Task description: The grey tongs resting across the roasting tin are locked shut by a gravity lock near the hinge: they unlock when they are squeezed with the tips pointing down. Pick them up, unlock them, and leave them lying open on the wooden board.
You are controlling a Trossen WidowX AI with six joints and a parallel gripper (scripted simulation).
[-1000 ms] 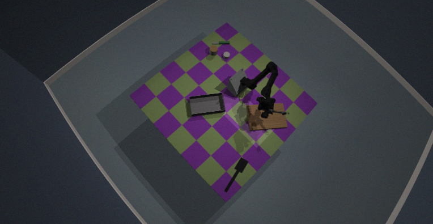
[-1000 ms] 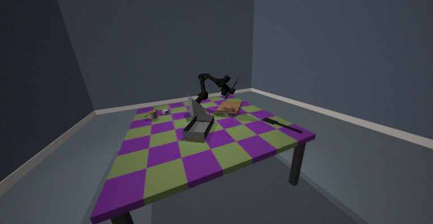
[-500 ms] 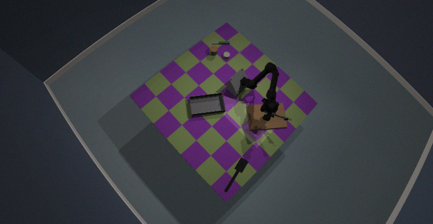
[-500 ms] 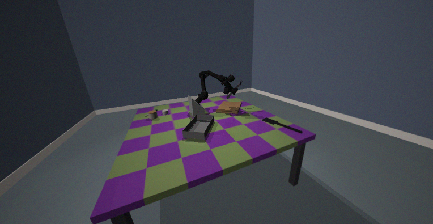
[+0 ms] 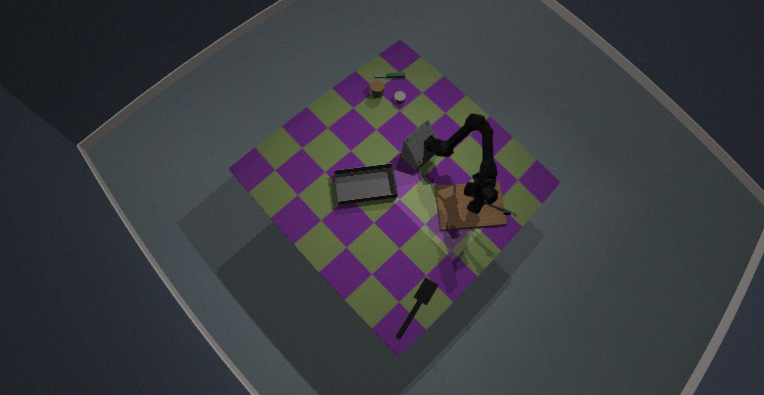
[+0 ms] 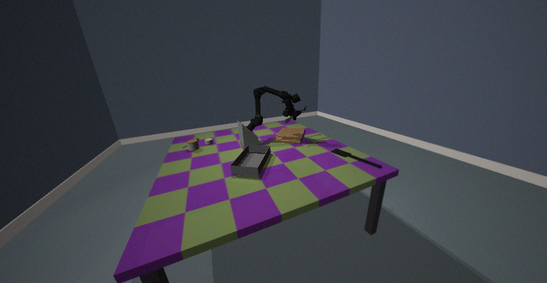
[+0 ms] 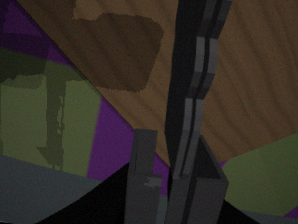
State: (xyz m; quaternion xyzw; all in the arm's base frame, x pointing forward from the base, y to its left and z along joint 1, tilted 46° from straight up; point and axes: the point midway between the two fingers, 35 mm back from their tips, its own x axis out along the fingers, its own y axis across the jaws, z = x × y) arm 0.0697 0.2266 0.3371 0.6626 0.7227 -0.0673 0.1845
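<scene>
Now: the wooden board 20 mm behind my gripper tip, 40 mm to the right of it and 140 mm below it. Round my gripper tip: white cup 200 mm behind, 750 mm to the right, 130 mm below; black spatula 550 mm ahead, 120 mm to the left, 140 mm below; grey roasting tin 310 mm ahead, 500 mm to the right, 120 mm below.
</scene>
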